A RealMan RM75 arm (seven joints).
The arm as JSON. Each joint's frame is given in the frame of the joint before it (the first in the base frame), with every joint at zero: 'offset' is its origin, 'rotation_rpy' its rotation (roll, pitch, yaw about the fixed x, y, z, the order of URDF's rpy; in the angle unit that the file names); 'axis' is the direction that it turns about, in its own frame. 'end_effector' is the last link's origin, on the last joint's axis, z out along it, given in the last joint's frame.
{
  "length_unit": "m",
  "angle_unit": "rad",
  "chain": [
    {
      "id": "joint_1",
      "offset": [
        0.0,
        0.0,
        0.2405
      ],
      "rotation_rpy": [
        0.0,
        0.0,
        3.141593
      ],
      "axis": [
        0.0,
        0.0,
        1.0
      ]
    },
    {
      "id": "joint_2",
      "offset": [
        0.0,
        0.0,
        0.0
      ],
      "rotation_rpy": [
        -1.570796,
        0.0,
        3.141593
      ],
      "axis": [
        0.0,
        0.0,
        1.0
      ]
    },
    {
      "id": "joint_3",
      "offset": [
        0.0,
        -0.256,
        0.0
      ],
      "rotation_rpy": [
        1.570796,
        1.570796,
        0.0
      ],
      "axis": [
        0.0,
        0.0,
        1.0
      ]
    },
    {
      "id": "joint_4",
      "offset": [
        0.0,
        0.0,
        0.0
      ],
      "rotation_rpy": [
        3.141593,
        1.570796,
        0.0
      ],
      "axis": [
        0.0,
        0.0,
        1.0
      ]
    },
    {
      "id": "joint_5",
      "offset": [
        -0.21,
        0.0,
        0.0
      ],
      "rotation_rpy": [
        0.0,
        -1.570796,
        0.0
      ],
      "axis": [
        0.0,
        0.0,
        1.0
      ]
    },
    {
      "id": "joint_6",
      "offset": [
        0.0,
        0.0,
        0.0
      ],
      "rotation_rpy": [
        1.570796,
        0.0,
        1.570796
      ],
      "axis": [
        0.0,
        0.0,
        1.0
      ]
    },
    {
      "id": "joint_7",
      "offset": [
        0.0,
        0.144,
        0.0
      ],
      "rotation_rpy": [
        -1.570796,
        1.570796,
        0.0
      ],
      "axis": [
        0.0,
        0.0,
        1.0
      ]
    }
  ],
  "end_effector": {
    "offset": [
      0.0,
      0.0,
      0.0
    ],
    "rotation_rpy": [
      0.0,
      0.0,
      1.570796
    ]
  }
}
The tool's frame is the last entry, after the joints.
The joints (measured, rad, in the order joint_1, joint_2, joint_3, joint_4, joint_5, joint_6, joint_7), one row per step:
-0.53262, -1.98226, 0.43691, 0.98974, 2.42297, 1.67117, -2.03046
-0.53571, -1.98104, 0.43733, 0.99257, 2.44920, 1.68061, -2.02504
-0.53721, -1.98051, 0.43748, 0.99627, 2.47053, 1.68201, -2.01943
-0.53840, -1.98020, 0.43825, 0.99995, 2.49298, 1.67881, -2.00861
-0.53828, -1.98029, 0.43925, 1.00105, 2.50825, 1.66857, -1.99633
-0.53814, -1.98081, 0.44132, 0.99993, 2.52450, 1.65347, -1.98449
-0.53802, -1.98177, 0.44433, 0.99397, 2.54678, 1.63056, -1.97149
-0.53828, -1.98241, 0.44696, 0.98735, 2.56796, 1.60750, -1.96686
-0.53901, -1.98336, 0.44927, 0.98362, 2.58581, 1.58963, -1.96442
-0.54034, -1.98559, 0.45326, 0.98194, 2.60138, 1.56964, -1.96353
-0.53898, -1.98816, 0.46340, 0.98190, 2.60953, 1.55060, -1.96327
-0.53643, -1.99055, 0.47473, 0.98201, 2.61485, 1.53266, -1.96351
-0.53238, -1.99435, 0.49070, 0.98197, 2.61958, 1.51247, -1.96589
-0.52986, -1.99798, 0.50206, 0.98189, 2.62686, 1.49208, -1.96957
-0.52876, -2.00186, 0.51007, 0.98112, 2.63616, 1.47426, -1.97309
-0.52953, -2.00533, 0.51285, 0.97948, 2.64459, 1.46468, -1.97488
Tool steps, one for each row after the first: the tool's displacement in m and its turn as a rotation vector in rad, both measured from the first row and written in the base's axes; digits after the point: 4 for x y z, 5 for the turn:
-0.0014, -0.0016, -0.0003, -0.01960, 0.01991, 0.00123
-0.0032, -0.0025, 0.0000, -0.02943, 0.03997, 0.00321
-0.0056, -0.0030, 0.0005, -0.03675, 0.06534, 0.00209
-0.0081, -0.0029, 0.0008, -0.03663, 0.08765, -0.00034
-0.0111, -0.0026, 0.0006, -0.03557, 0.11159, -0.00082
-0.0156, -0.0021, -0.0004, -0.03555, 0.14120, 0.00279
-0.0200, -0.0016, -0.0013, -0.03454, 0.16646, 0.01292
-0.0232, -0.0011, -0.0019, -0.03407, 0.18751, 0.02091
-0.0257, 0.0001, -0.0026, -0.03100, 0.20868, 0.02716
-0.0275, 0.0011, -0.0036, -0.02848, 0.22756, 0.02956
-0.0291, 0.0019, -0.0046, -0.02603, 0.24441, 0.03136
-0.0308, 0.0025, -0.0067, -0.02541, 0.26201, 0.03396
-0.0327, 0.0033, -0.0082, -0.02211, 0.27898, 0.03915
-0.0344, 0.0040, -0.0097, -0.01997, 0.29398, 0.04480
-0.0353, 0.0043, -0.0113, -0.02092, 0.30207, 0.04858

